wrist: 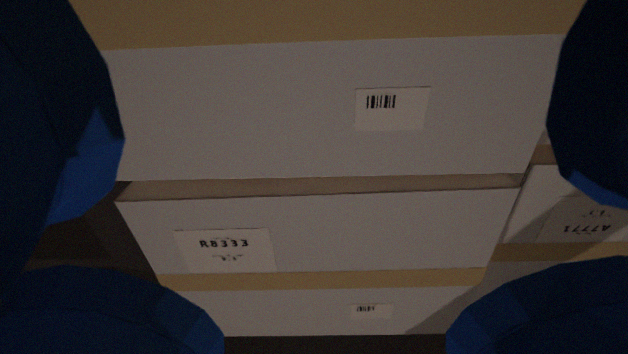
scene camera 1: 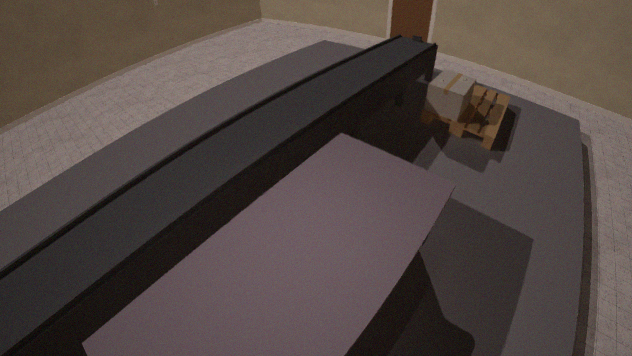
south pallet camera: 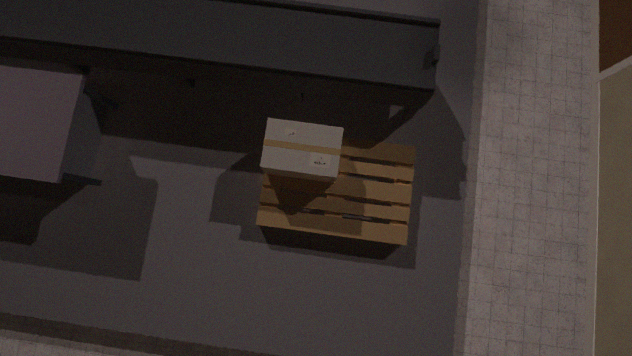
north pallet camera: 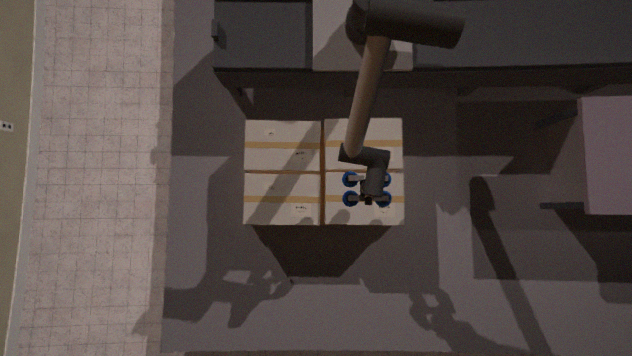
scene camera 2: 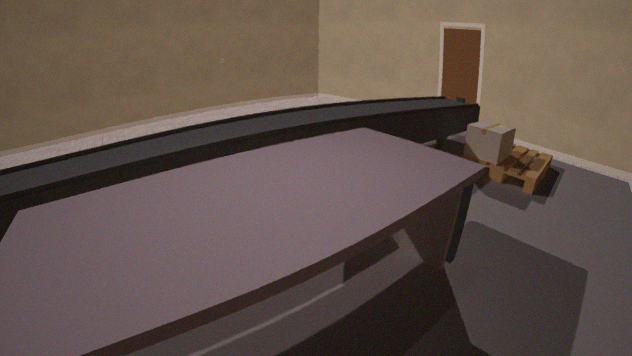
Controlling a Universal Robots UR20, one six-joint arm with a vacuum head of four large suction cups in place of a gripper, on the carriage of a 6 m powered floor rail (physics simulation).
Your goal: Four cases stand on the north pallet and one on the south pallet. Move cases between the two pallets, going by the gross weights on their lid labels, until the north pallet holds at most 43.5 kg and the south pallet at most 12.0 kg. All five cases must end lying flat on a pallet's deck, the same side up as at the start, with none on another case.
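Frame: origin at the arm's base, x left, y back, z up, level; centimetres.
Seen in the pictures: hand, its tool point: [wrist: 331, 242]; arm's base, origin of its link: [north pallet camera: 362, 28].
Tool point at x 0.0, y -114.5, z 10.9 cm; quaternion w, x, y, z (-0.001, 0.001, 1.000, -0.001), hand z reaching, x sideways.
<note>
Offsets run from my tool point to a thing's middle. Level surfaces: height alone.
In the north pallet view my gripper [north pallet camera: 367, 189], four blue suction cups, hangs low over the front right case {dx +2.4, dy -5.4, dz -38.7 cm} [north pallet camera: 360, 217] [wrist: 250, 115]; cup shadows fall on its lid beside the cups, and it holds nothing. Behind it stands the back right case {dx +2.2, dy +34.8, dz -38.6 cm} [north pallet camera: 387, 130] [wrist: 375, 220], labelled R8333, partly under the arm. The back left case {dx -57.4, dy +34.4, dz -40.9 cm} [north pallet camera: 280, 161] [wrist: 540, 195] reads A7771. The front left case {dx -57.4, dy -5.7, dz -41.5 cm} [north pallet camera: 270, 215] lies flat. Weights are too blurred to read. The fifth case [scene camera 1: 445, 102] [scene camera 2: 487, 145] [south pallet camera: 300, 160] lies at the back left of the south pallet [south pallet camera: 350, 232].
The floor rail [scene camera 1: 300, 125] [scene camera 2: 250, 120] [north pallet camera: 500, 35] [south pallet camera: 225, 40] runs behind both pallets, with the arm's carriage [north pallet camera: 330, 30] behind the north one. A pinkish table {dz -14.9 cm} [scene camera 1: 300, 225] [scene camera 2: 225, 200] [north pallet camera: 610, 155] [south pallet camera: 35, 120] stands between the pallets. Deck boards show right of and in front of the south case.
</note>
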